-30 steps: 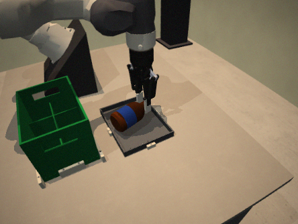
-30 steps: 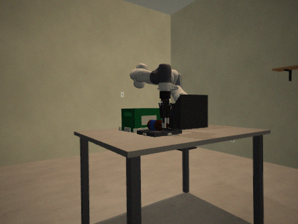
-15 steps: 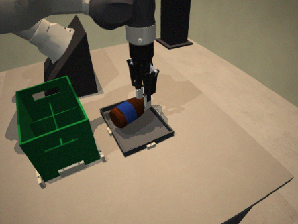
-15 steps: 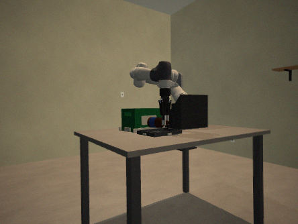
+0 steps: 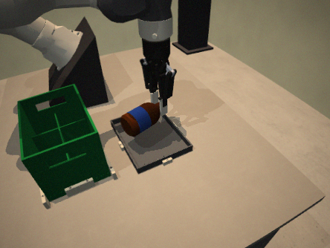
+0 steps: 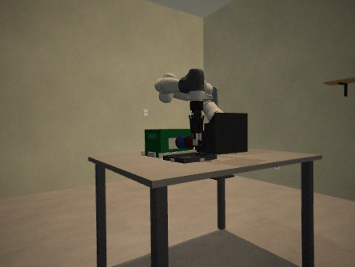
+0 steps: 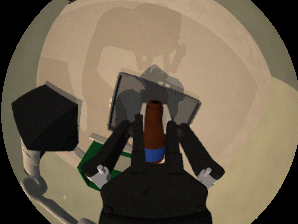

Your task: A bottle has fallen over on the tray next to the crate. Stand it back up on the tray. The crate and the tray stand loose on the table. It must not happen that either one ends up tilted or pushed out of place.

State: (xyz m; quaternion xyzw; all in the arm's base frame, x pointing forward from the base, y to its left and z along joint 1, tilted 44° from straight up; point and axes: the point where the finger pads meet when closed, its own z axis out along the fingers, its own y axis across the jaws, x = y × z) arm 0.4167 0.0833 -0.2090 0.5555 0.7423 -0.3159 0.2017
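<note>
Right now my hand is 2 cm short of the bottle, 5 cm to the left of it and 2 cm above it. The rest, counted from my hand: green crate: 2 cm behind, 31 cm to the right, 3 cm below; dark tray: 1 cm ahead, 5 cm to the right, 11 cm below.
</note>
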